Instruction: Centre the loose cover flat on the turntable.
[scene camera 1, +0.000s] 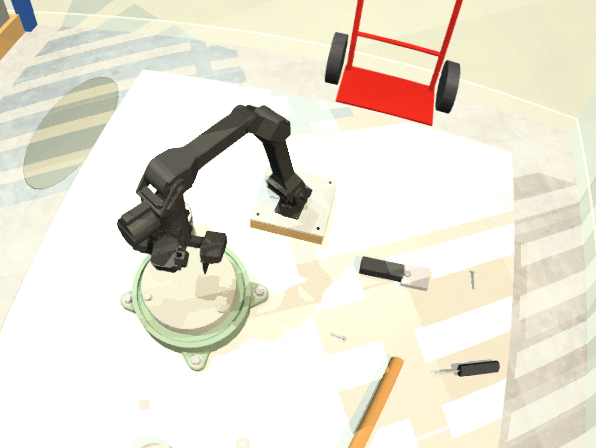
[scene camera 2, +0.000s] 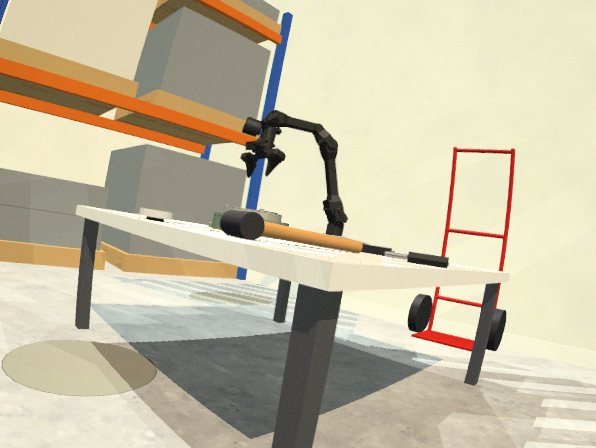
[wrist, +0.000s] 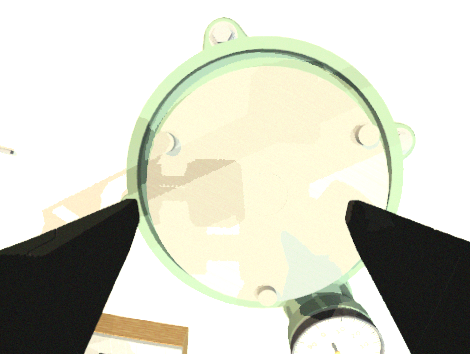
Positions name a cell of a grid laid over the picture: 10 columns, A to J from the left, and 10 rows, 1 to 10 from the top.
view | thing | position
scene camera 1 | my gripper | D7
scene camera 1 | round cover disc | D7
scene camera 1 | round dial gauge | D8
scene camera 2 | my gripper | E4
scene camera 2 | hammer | E6
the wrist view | my gripper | F6
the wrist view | round cover disc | F6
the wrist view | round dial gauge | H9
